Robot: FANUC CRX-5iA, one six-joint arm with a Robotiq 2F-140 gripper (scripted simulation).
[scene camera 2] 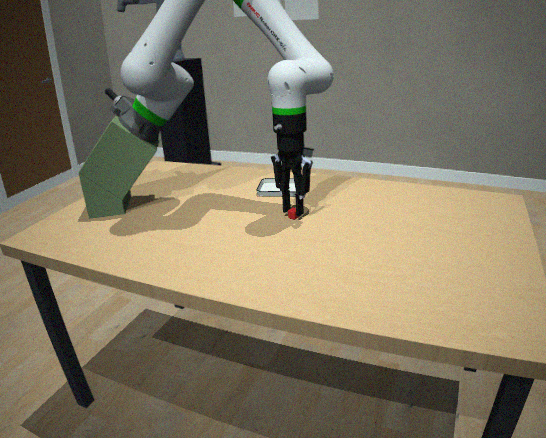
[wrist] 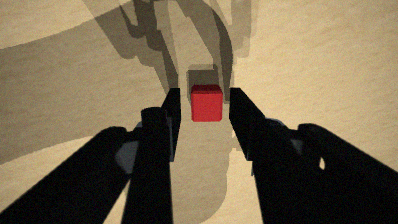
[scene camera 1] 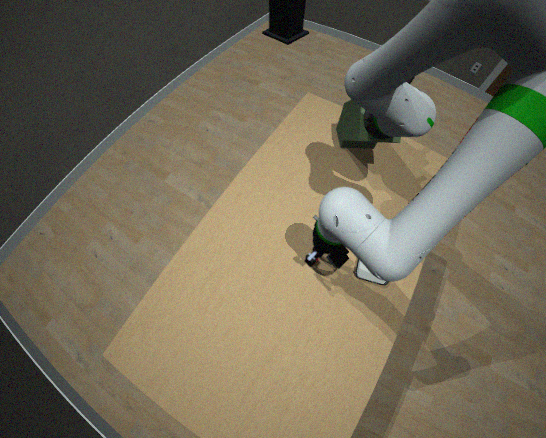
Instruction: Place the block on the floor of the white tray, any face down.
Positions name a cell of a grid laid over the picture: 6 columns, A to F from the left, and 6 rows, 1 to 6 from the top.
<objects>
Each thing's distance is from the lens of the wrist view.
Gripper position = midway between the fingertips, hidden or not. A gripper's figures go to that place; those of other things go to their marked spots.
my gripper (wrist: D3): 17 cm
red block (wrist: D3): 16 cm
</objects>
